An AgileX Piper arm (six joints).
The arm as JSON. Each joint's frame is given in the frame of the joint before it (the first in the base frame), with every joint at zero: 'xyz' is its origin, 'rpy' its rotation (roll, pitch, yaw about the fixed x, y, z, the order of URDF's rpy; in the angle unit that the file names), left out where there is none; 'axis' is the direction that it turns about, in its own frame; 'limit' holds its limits. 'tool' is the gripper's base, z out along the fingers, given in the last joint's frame.
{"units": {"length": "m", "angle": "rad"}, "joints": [
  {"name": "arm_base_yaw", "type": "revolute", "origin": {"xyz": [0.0, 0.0, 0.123]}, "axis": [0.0, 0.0, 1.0], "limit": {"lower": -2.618, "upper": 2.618}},
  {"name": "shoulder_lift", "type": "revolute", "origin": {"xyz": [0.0, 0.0, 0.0]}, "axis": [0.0, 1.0, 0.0], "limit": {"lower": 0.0, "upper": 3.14}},
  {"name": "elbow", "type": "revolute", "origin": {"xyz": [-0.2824, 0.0, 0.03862]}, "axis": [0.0, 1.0, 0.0], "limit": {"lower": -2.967, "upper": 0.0}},
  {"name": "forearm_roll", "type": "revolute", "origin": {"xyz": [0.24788, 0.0, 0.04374]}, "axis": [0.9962, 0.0, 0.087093], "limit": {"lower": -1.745, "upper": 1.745}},
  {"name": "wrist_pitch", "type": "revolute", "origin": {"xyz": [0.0, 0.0, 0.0]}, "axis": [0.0, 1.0, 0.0], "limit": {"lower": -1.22, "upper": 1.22}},
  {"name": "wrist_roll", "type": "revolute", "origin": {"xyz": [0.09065, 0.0, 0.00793]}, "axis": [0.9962, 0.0, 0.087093], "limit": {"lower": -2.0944, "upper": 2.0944}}
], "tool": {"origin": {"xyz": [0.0, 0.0, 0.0], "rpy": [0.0, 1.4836, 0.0]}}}
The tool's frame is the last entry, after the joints.
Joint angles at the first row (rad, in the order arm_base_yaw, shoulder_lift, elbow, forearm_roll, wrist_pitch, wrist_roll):
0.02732 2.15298 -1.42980 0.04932 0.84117 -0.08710
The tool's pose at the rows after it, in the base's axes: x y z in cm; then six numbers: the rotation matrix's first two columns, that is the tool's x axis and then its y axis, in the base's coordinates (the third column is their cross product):
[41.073, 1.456, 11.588, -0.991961, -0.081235, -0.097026, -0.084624, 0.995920, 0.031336]
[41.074, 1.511, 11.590, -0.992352, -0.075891, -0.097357, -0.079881, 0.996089, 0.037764]
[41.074, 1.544, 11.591, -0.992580, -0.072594, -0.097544, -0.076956, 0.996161, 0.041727]
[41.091, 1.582, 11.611, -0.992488, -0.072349, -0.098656, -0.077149, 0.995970, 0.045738]
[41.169, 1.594, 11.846, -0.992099, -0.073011, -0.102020, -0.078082, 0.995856, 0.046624]
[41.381, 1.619, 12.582, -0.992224, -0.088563, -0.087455, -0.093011, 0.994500, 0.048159]
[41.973, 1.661, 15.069, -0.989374, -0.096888, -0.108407, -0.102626, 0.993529, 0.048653]
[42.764, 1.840, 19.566, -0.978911, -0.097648, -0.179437, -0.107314, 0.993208, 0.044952]
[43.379, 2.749, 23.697, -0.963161, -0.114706, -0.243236, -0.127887, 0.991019, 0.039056]
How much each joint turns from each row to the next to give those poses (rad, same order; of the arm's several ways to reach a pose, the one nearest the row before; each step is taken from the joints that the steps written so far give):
-0.00001 -0.00003 0.00002 0.00000 -0.00108 -0.00001
0.00002 0.00003 -0.00004 0.00800 0.00001 0.00002
-0.00001 0.00001 0.00002 0.00494 -0.00002 -0.00001
0.00001 -0.00003 -0.00075 0.00546 0.00001 -0.00341
-0.00001 -0.00279 -0.00554 0.00120 0.00507 -0.00123
0.00000 -0.00243 -0.02980 0.00000 0.04771 -0.01308
0.00001 -0.02664 -0.06128 0.00000 0.06737 -0.00472
0.00336 -0.04971 -0.09960 -0.00164 0.07722 0.00757
0.02078 -0.02735 -0.11673 -0.00438 0.07823 0.00914

